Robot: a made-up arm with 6 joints.
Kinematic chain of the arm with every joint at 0, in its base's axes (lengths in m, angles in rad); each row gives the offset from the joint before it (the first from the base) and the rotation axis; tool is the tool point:
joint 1: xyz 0 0 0.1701 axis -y
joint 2: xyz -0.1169 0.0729 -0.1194 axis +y
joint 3: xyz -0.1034 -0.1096 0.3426 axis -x
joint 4: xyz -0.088 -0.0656 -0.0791 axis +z
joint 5: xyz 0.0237 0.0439 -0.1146 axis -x
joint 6: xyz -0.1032 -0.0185 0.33 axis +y
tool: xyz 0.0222 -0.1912 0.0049
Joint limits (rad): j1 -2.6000..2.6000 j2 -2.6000..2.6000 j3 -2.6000..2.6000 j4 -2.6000..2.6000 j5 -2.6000..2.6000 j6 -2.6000..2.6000
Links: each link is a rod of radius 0.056 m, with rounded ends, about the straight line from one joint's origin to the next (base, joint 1, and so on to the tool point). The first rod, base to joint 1, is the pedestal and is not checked.
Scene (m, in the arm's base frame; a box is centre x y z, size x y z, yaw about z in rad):
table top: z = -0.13
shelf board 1: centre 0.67 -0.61 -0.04 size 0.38 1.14 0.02 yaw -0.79
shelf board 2: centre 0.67 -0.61 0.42 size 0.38 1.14 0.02 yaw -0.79
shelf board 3: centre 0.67 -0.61 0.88 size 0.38 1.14 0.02 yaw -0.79
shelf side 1: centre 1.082 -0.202 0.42 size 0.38 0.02 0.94 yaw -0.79
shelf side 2: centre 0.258 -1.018 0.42 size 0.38 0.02 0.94 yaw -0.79
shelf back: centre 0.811 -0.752 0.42 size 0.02 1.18 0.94 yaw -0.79
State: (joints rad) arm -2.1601 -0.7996 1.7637 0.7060 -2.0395 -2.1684
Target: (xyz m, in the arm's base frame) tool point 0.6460 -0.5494 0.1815
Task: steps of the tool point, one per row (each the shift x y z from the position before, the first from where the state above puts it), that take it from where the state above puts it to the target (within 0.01 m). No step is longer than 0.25 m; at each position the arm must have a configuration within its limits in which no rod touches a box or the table.
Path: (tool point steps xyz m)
1: -0.0415 0.0484 0.0133
2: -0.0587 0.0581 -0.0015
3: -0.0734 0.0687 -0.0118
4: 0.0426 -0.0015 -0.2429
5: -0.0600 0.0144 -0.2059
6: 0.0851 -0.0995 -0.0097
7: 0.0784 -0.0738 0.0035
8: 0.0576 -0.0498 0.0062

